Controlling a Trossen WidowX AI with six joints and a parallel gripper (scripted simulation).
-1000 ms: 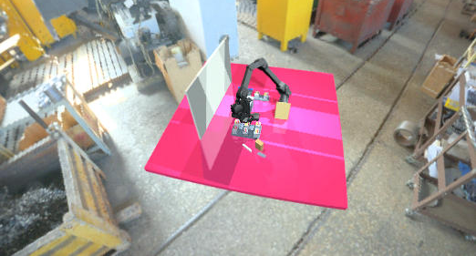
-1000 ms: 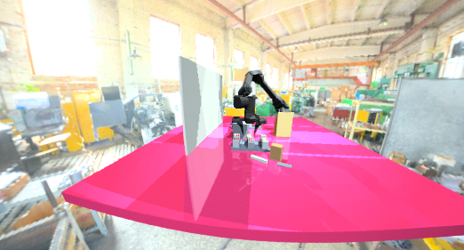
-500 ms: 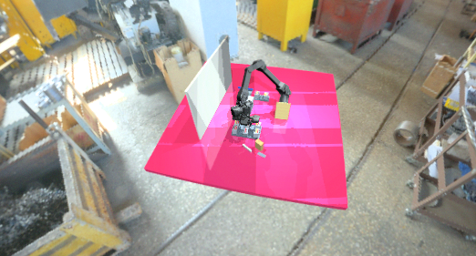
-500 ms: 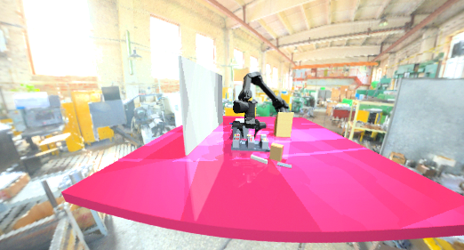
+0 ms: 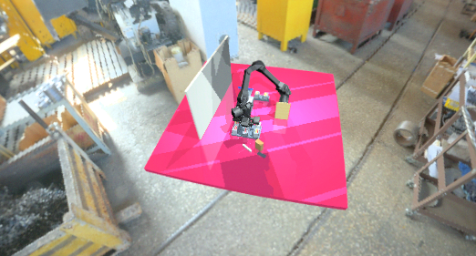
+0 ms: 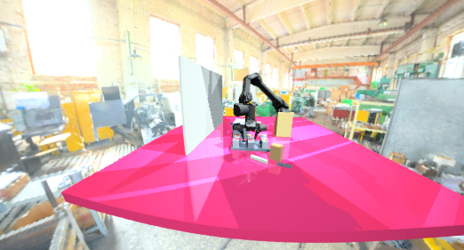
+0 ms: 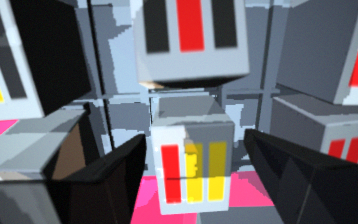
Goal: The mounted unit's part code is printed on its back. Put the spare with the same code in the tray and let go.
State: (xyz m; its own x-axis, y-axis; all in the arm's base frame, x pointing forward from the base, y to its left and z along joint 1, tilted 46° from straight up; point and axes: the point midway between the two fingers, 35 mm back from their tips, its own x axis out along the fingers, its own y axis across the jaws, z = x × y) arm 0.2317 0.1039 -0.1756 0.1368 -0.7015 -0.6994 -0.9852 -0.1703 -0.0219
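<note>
Right now my gripper tip is 1 cm past the grey rack, 2 cm to the right of it and 1 cm above it. The rest, counted from my gripper tip: brown block (13 cm behind, 14 cm to the left, 1 cm above); then thin bar (6 cm behind, 17 cm to the left, 1 cm below); then grey mounted unit (6 cm ahead, 15 cm to the right, 3 cm above).
</note>
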